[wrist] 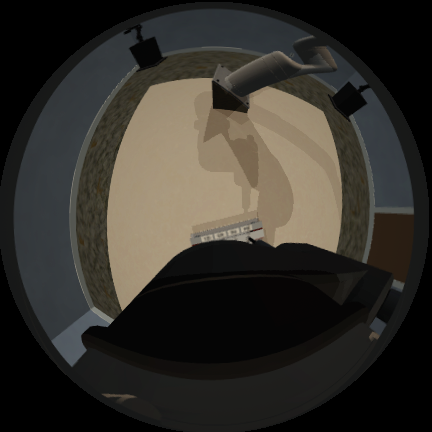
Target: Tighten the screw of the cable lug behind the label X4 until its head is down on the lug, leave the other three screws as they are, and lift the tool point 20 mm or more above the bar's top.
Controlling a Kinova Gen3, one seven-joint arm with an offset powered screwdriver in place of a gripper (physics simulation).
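The light grey bar [256, 223] lies on the table in the wrist view, just above the dark tool body. It carries a row of several white labels [220, 235], turned over and too small to read, so I cannot tell which one is X4. My gripper is a powered screwdriver [252, 240] without fingers. Its dark, thin tip shows near the bar's right end, by the rightmost label. Whether it touches a screw cannot be seen. The tool body hides the near side of the bar, and the lugs and screw heads cannot be made out.
The pale table top [155, 165] carries the arm's shadow. The arm's grey base link [260, 72] rises from a dark mounting block [227, 97] at the far side. Two black box-like devices [146, 52] [349, 100] stand beyond the table's edges. A brown panel [392, 242] is at the right.
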